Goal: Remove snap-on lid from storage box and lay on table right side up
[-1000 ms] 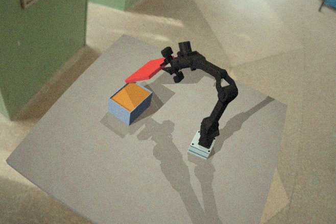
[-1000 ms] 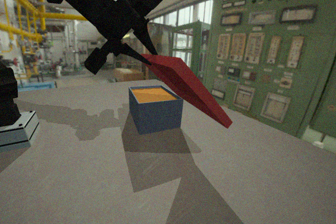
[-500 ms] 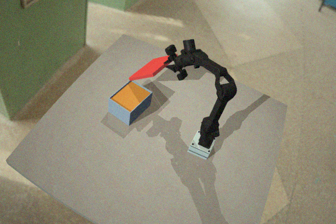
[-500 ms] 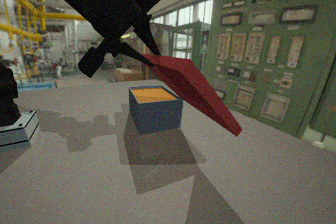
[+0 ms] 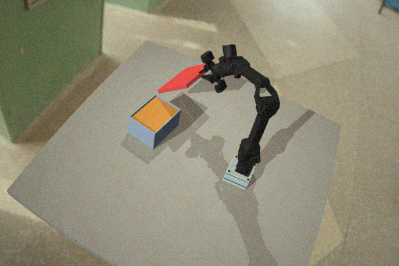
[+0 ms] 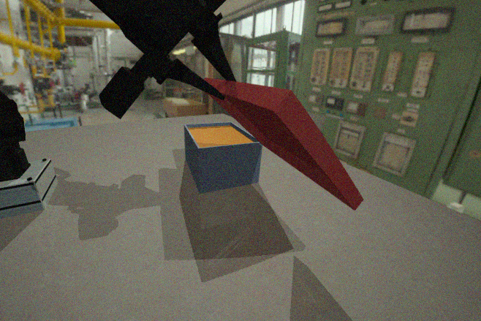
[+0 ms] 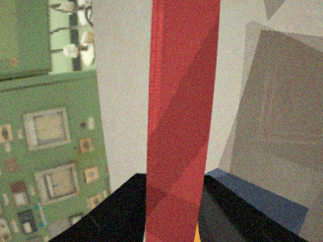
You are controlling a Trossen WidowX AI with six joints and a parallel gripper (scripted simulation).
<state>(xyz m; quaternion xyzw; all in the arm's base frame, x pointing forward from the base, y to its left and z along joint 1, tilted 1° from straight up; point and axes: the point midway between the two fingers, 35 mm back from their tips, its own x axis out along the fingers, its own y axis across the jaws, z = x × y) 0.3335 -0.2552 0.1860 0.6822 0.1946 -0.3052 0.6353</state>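
Right now the red lid is 60 mm ahead of my gripper tip, 10 mm to the right of it and 50 mm below it. From my gripper tip the other things lie so: blue storage box: 100 mm ahead, 220 mm to the left, 180 mm below.
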